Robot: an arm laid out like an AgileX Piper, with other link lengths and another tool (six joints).
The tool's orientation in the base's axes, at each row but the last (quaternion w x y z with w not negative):
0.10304 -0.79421 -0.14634 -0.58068
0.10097 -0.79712 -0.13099 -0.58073
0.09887 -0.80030 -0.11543 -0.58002
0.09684 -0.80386 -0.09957 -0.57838
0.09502 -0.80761 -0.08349 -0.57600
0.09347 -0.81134 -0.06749 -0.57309
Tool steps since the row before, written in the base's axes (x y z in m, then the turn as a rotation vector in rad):
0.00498 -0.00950 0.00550 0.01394 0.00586 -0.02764
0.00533 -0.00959 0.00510 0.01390 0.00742 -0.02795
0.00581 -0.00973 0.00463 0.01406 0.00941 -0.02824
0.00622 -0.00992 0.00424 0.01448 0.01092 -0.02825
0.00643 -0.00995 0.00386 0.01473 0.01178 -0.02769
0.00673 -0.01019 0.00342 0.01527 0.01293 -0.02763
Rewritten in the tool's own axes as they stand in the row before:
0.00558 0.01068 -0.00040 -0.02172 -0.00075 0.02281
0.00553 0.01076 0.00023 -0.02189 -0.00223 0.02335
0.00547 0.01091 0.00099 -0.02198 -0.00408 0.02417
0.00548 0.01106 0.00165 -0.02178 -0.00541 0.02496
0.00547 0.01098 0.00217 -0.02115 -0.00622 0.02523
0.00545 0.01112 0.00273 -0.02091 -0.00722 0.02597

